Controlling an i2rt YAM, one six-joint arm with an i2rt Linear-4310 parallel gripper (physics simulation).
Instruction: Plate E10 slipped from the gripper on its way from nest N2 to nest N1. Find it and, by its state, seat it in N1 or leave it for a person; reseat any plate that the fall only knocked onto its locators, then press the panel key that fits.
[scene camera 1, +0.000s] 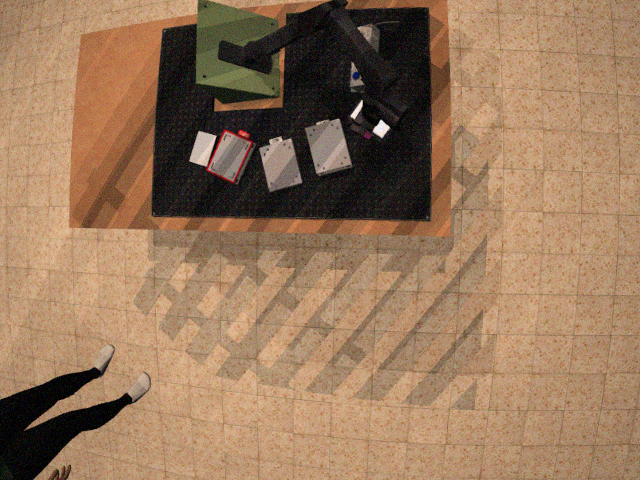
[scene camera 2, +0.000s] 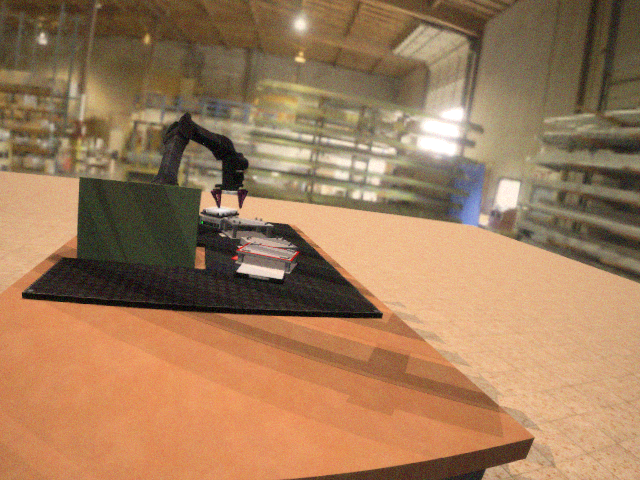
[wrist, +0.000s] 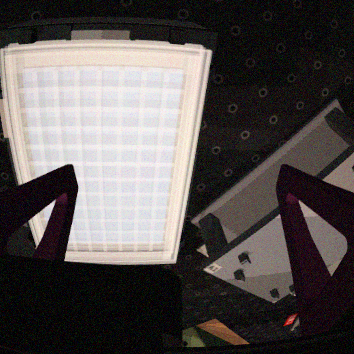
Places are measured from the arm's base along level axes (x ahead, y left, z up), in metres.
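Where they show: gripper, between the fingertips: (scene camera 1: 369, 125) (scene camera 2: 229, 208) (wrist: 176, 175); arm's base, origin of its link: (scene camera 1: 245, 58) (scene camera 2: 153, 220).
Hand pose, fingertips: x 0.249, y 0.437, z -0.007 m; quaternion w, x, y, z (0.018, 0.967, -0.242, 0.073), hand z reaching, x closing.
Note:
Each offset is from my fingertips to the top centre of the thing. "*": to the spot under its first point. Level surfaces: height alone.
My gripper (scene camera 2: 230, 206) (wrist: 176, 175) is open, with nothing between its fingers, above a bright white gridded plate @(dx -0.033, dy +0.013, dz -0.006 m) (scene camera 2: 219, 211) (wrist: 107, 150). The left fingertip overlaps that plate in the wrist view; the right overlaps a grey nest @(dx +0.066, dy -0.138, dz -0.011 m) (wrist: 260, 265) with dark studs. No plate shows on the visible part of that nest. In scene camera 1, the arm partly hides the plate @(* dx +0.009, dy +0.039, dz -0.007 m) (scene camera 1: 381, 128). Two grey nests @(* dx +0.123, dy -0.307, dz -0.054 m) (scene camera 1: 280, 164) @(* dx +0.067, dy -0.136, dz -0.020 m) (scene camera 1: 328, 146) and a red-edged nest @(dx +0.094, dy -0.494, dz -0.032 m) (scene camera 1: 227, 156) (scene camera 2: 267, 252) stand on the mat. I cannot read E10, N1 or N2, nor tell whether the gridded plate is fully seated.
A flat white piece @(dx +0.058, dy -0.614, dz -0.063 m) (scene camera 1: 203, 148) (scene camera 2: 261, 271) lies beside the red-edged nest. A green panel (scene camera 1: 235, 77) (scene camera 2: 136, 222) stands on the mat @(dz -0.077 m) (scene camera 1: 217, 201) (scene camera 2: 155, 289). A small pale box with a blue button @(* dx -0.175, dy -0.050, dz -0.008 m) (scene camera 1: 355, 75) is near the arm. A person's legs (scene camera 1: 72, 384) are on the floor.

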